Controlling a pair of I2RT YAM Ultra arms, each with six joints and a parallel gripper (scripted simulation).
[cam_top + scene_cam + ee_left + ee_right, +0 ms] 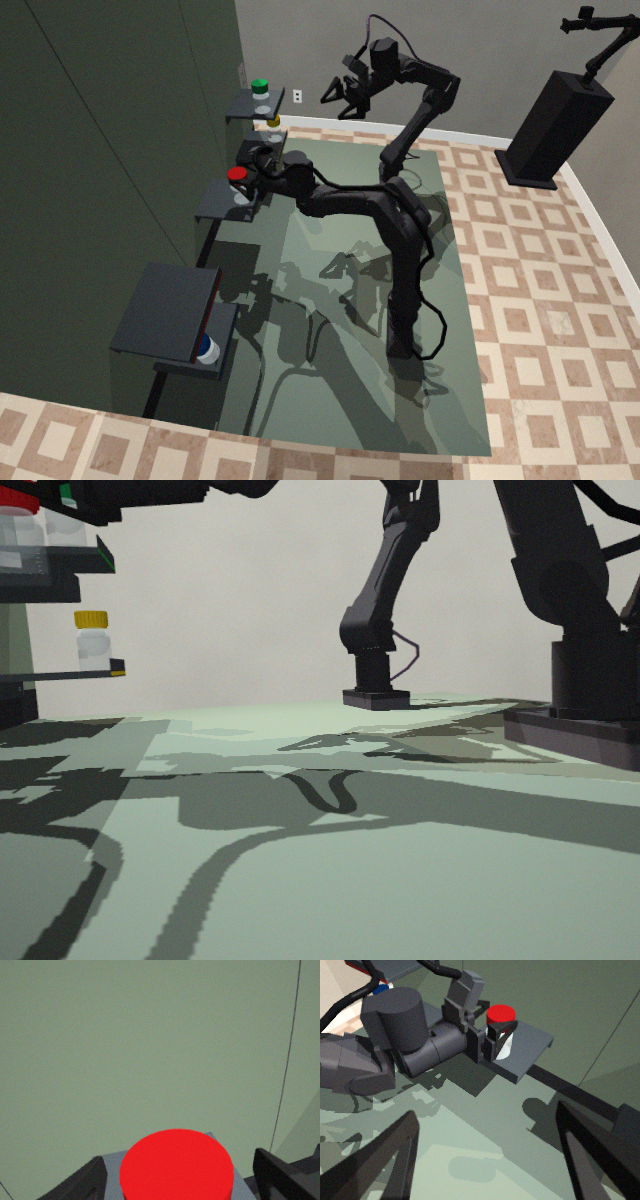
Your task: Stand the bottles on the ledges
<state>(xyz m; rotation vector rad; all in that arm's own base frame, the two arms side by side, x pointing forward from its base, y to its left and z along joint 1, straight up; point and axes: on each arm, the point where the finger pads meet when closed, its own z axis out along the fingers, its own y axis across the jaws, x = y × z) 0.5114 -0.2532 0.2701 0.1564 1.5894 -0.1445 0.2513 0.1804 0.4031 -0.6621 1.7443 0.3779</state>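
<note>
My left gripper is now 6 cm above the red-capped bottle and 1 cm short of it. From my left hand the other things lie so: blue-capped bottle (44 cm to the left, 15 cm below, 1 cm ahead); then green-capped bottle (34 cm to the right, 4 cm above); then yellow-capped bottle (44 cm to the right, 15 cm below).
</note>
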